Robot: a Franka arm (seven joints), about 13 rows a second.
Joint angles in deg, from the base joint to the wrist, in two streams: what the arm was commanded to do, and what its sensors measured. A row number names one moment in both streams.
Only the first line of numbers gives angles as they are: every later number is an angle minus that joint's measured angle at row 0.
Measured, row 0:
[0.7, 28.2, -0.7, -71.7, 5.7, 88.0, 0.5]
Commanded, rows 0 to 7:
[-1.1, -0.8, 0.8, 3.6, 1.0, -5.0, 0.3]
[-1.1, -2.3, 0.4, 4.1, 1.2, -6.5, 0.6]
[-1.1, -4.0, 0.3, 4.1, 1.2, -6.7, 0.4]
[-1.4, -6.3, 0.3, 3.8, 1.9, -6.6, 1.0]
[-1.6, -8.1, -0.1, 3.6, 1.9, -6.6, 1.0]
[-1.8, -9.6, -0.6, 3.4, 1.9, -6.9, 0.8]
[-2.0, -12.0, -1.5, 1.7, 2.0, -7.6, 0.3]
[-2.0, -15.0, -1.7, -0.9, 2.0, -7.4, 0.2]
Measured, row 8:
[-1.4, -9.7, -1.2, 4.3, 1.0, -7.6, 0.2]
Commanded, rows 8 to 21:
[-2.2, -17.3, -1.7, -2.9, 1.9, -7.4, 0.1]
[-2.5, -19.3, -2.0, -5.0, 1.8, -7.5, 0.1]
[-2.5, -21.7, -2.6, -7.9, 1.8, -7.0, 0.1]
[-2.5, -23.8, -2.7, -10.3, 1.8, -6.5, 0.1]
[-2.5, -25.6, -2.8, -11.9, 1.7, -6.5, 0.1]
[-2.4, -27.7, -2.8, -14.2, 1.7, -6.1, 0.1]
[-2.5, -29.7, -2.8, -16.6, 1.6, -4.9, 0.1]
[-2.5, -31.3, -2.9, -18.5, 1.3, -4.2, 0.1]
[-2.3, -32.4, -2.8, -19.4, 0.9, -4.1, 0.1]
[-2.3, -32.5, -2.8, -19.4, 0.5, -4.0, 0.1]
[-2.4, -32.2, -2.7, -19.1, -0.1, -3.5, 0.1]
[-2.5, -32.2, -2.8, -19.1, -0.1, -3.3, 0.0]
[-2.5, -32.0, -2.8, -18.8, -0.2, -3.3, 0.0]
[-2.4, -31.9, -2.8, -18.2, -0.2, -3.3, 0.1]
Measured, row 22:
[-2.1, -30.9, -3.0, -17.4, 0.3, -4.0, 0.2]
